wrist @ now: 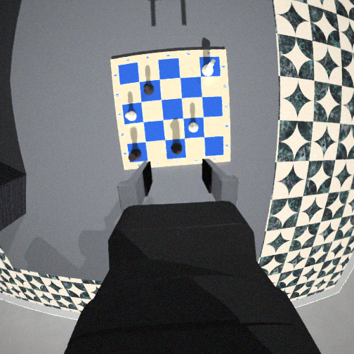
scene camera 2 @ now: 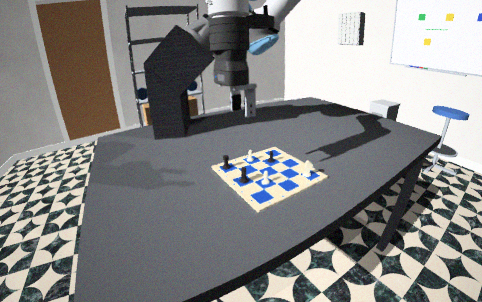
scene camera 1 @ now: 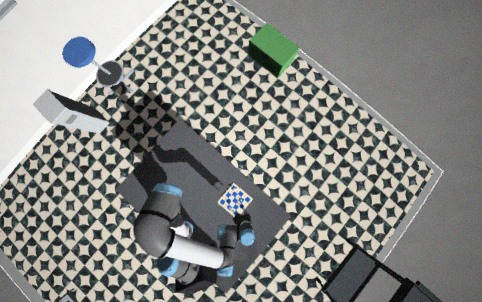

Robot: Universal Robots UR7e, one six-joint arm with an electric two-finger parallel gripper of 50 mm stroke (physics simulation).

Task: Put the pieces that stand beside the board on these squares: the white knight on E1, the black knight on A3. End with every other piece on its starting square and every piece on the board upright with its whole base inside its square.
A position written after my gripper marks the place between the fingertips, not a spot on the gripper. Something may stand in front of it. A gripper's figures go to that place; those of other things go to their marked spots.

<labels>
My gripper (wrist: pixel 176 170) is 16 cm from the lens. A board (wrist: pixel 182 94): 33 cm from the lens.
</labels>
